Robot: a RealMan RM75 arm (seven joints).
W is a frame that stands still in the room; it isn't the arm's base.
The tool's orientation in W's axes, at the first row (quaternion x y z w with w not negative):
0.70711 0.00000 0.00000 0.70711
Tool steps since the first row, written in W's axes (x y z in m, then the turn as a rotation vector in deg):
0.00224 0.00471 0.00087 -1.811 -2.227 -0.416
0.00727 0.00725 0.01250 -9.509 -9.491 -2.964
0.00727 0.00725 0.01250 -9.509 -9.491 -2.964
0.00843 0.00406 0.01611 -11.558 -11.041 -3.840
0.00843 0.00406 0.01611 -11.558 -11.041 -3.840
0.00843 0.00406 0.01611 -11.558 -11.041 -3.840
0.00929 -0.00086 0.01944 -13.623 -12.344 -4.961
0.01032 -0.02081 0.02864 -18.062 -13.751 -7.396
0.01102 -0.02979 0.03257 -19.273 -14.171 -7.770
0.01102 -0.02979 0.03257 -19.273 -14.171 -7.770
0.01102 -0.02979 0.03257 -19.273 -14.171 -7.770
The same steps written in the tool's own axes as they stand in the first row. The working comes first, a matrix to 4 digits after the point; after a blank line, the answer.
The tool's axes in the first row as the columns of a matrix, in W's axes (used below as rounded here):
1.0000 0.0000 0.0000
0.0000 0.0000 -1.0000
0.0000 1.0000 0.0000

0.00224 0.00087 -0.00471 -1.811 -0.416 2.227
0.00727 0.01250 -0.00725 -9.509 -2.964 9.491
0.00727 0.01250 -0.00725 -9.509 -2.964 9.491
0.00843 0.01611 -0.00406 -11.558 -3.840 11.041
0.00843 0.01611 -0.00406 -11.558 -3.840 11.041
0.00843 0.01611 -0.00406 -11.558 -3.840 11.041
0.00929 0.01944 0.00086 -13.623 -4.961 12.344
0.01032 0.02864 0.02081 -18.062 -7.396 13.751
0.01102 0.03257 0.02979 -19.273 -7.770 14.171
0.01102 0.03257 0.02979 -19.273 -7.770 14.171
0.01102 0.03257 0.02979 -19.273 -7.770 14.171

